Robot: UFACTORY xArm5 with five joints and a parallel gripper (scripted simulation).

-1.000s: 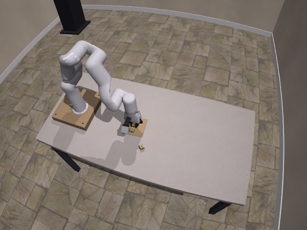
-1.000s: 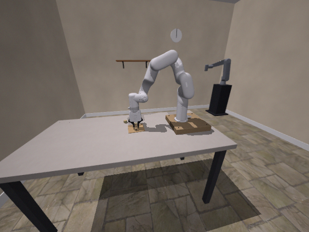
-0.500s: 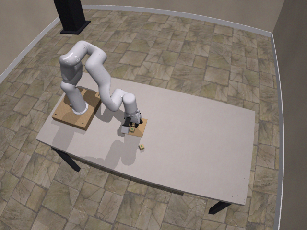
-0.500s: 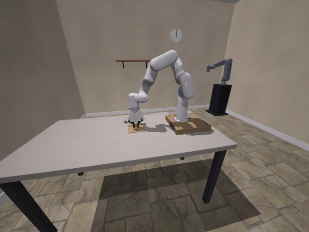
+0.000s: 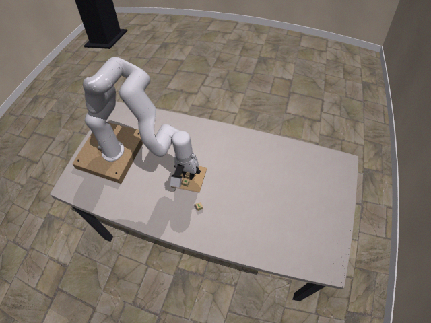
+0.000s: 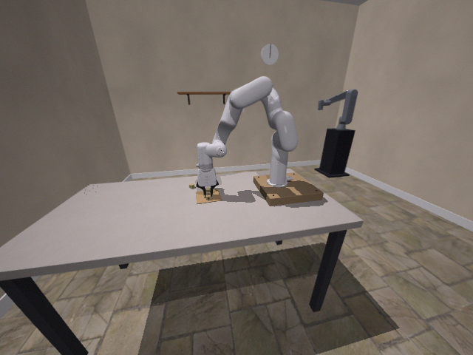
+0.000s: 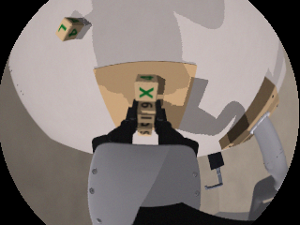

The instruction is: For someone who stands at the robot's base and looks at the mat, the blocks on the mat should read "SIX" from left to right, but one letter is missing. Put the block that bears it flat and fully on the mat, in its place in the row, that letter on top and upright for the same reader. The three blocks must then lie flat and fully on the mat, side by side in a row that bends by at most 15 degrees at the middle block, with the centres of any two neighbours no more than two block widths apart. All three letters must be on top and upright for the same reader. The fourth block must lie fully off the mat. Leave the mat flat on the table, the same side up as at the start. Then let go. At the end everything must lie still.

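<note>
Right now my hand is 20 mm above the tan mat.
</note>
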